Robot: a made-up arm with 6 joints.
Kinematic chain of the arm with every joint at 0, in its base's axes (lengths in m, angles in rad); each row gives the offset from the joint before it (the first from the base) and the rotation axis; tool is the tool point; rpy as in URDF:
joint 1: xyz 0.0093 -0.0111 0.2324 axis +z
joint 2: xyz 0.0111 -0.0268 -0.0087 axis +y
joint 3: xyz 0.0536 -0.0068 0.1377 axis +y
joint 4: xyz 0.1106 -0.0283 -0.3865 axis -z
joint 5: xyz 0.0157 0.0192 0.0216 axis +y
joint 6: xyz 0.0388 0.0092 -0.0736 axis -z
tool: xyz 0.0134 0.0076 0.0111 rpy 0 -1.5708 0
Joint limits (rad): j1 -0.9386..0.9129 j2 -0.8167..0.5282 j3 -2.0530..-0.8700 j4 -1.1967..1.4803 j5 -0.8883..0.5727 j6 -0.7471..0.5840
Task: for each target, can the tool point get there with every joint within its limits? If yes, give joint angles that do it. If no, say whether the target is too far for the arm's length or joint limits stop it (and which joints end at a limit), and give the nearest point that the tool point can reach.
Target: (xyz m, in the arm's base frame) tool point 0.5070 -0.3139 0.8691
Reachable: no: too far | nearest point 0.3680 -0.2293 0.6853 | short by 0.245 m
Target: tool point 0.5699 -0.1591 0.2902
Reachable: yes | joints -0.1473 0.3739 -1.4451 0.4473 0.0164 0.3784
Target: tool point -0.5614 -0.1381 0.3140
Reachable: no: joint limits stop it (at a limit: joint 2, joint 3, joint 4, joint 5) | nearest point -0.1720 -0.0515 0.7461 | short by 0.588 m
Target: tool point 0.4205 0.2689 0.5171
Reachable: yes | joints 0.7062 0.0728 -1.5292 0.3135 -0.4487 -0.1062
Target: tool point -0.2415 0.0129 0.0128
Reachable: no: joint limits stop it (at a limit: joint 1, joint 2, joint 3, joint 4, joint 5, joint 6) | nearest point 0.1917 0.2890 0.0013 | short by 0.514 m
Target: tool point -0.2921 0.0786 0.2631
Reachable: no: joint limits stop it (at a limit: joint 1, joint 2, joint 3, joint 5) | nearest point -0.1761 -0.0222 0.7465 | short by 0.507 m
